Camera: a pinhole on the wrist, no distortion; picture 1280 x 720 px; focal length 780.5 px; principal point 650.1 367.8 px. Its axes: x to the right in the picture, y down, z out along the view. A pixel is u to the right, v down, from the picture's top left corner.
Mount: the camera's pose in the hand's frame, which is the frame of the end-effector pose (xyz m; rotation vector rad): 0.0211 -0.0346 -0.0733 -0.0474 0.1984 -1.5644
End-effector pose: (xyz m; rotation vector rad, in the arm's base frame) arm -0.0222 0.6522 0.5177 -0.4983 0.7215 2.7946
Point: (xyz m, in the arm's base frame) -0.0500 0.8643 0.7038
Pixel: 713 151
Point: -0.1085 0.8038 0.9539
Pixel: 390 106
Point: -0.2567 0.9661 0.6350
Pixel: 795 596
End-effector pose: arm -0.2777 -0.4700 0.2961 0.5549 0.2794 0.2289
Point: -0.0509 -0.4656 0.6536
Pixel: 205 467
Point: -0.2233 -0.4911 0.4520
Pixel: 226 216
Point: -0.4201 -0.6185 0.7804
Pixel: outside the picture
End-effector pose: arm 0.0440 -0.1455 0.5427 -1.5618 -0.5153 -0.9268
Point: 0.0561 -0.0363 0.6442
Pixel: 747 444
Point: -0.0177 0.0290 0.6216
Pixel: 913 161
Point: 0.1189 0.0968 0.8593
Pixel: outside the picture
